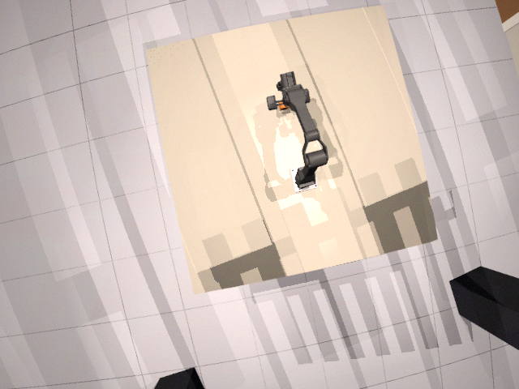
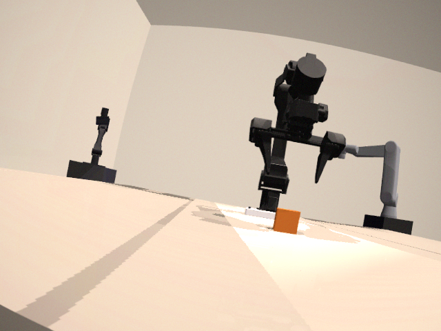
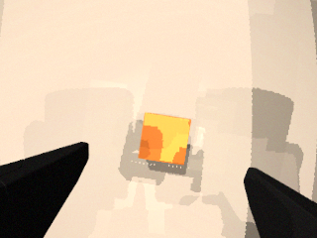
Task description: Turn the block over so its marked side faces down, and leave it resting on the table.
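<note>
Now: the orange block 8 cm below my gripper tip.
</note>
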